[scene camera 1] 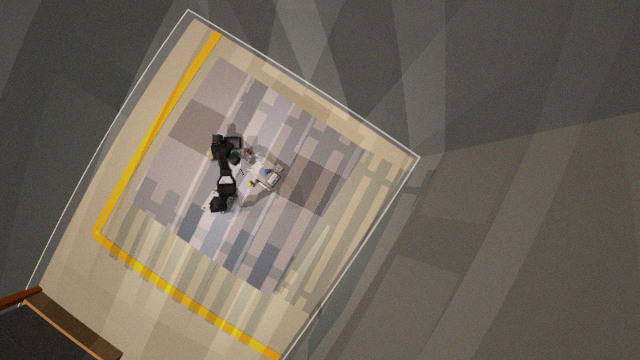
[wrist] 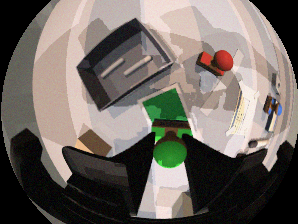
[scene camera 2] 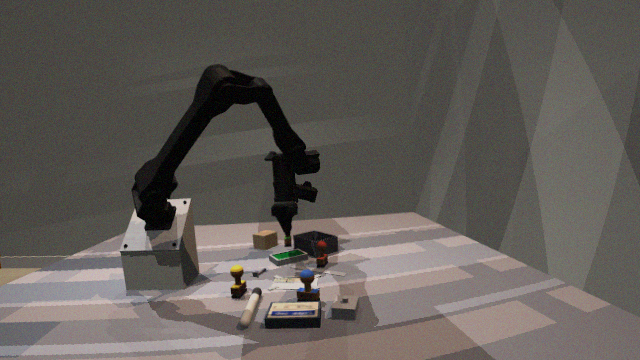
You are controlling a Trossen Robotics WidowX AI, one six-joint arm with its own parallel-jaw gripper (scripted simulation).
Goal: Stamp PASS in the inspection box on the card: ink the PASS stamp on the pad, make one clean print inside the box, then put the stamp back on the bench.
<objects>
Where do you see a dark tray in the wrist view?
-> At 130, 55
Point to a green-knobbed stamp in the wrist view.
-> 170, 151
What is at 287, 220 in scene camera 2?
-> My gripper.
</objects>
